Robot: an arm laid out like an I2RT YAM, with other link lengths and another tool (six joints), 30 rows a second.
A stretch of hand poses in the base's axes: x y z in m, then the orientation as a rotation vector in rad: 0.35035, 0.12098, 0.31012, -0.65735, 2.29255, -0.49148; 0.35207, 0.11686, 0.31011, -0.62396, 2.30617, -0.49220; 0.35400, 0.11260, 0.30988, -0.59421, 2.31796, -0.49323; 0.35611, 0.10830, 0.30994, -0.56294, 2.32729, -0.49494; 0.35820, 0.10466, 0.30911, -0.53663, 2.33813, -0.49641; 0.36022, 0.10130, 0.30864, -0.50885, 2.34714, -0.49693; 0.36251, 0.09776, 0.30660, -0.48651, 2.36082, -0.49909; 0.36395, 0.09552, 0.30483, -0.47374, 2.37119, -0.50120; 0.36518, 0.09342, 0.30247, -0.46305, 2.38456, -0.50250; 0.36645, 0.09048, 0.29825, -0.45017, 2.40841, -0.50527; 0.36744, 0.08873, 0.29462, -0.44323, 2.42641, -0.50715; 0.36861, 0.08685, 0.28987, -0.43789, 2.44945, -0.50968; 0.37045, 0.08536, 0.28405, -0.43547, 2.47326, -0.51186; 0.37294, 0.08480, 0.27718, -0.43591, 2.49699, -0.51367; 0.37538, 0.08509, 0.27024, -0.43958, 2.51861, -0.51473; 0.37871, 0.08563, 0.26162, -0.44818, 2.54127, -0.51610; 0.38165, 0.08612, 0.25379, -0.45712, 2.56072, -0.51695
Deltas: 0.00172, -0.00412, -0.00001, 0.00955, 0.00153, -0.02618; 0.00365, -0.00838, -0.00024, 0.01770, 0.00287, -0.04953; 0.00576, -0.01268, -0.00018, 0.02585, 0.00172, -0.07330; 0.00785, -0.01632, -0.00101, 0.03246, 0.00376, -0.09430; 0.00987, -0.01968, -0.00148, 0.04023, 0.00395, -0.11541; 0.01216, -0.02322, -0.00352, 0.04481, 0.01019, -0.13490; 0.01360, -0.02546, -0.00529, 0.04661, 0.01617, -0.14706; 0.01483, -0.02756, -0.00765, 0.04815, 0.02564, -0.15852; 0.01610, -0.03050, -0.01187, 0.04861, 0.04431, -0.17494; 0.01709, -0.03225, -0.01550, 0.04822, 0.05922, -0.18540; 0.01826, -0.03413, -0.02025, 0.04651, 0.07928, -0.19645; 0.02010, -0.03562, -0.02607, 0.04408, 0.10087, -0.20568; 0.02259, -0.03618, -0.03294, 0.04101, 0.12317, -0.21288; 0.02503, -0.03589, -0.03988, 0.03764, 0.14435, -0.21716; 0.02836, -0.03535, -0.04850, 0.03250, 0.16777, -0.21869; 0.03130, -0.03486, -0.05633, 0.02783, 0.18828, -0.21895
